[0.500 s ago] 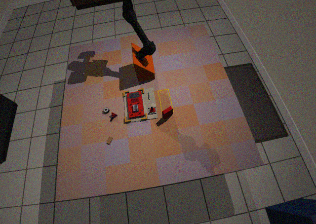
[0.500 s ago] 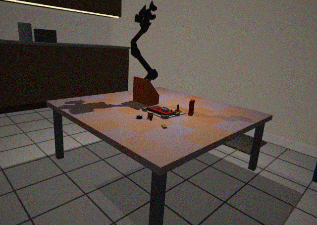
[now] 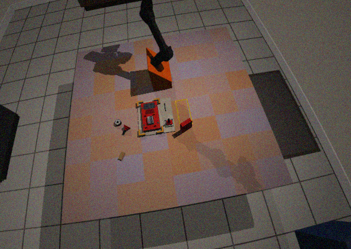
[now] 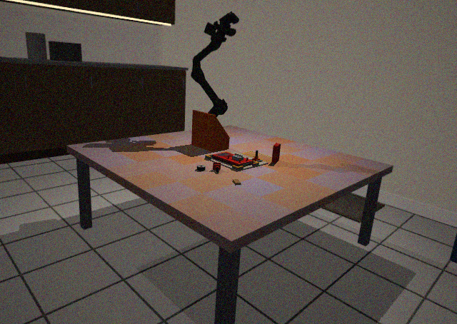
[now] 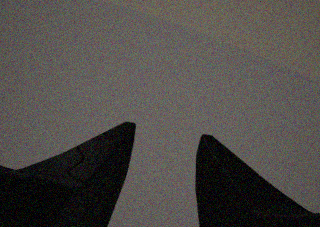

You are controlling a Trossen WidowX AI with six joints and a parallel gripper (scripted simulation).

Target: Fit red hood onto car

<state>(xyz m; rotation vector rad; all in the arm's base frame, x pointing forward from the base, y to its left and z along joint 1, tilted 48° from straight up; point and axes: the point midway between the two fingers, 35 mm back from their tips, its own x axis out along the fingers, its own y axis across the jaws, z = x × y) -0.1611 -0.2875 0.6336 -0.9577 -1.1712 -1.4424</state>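
Right now my gripper tip is 650 mm short of the red hood, 120 mm to the left of it and 770 mm above it. Also, from my gripper tip: light jig plate 560 mm ahead, 320 mm to the right, 800 mm below; tan block 810 mm ahead, 510 mm to the right, 810 mm below; small wheel 590 mm ahead, 560 mm to the right, 800 mm below.
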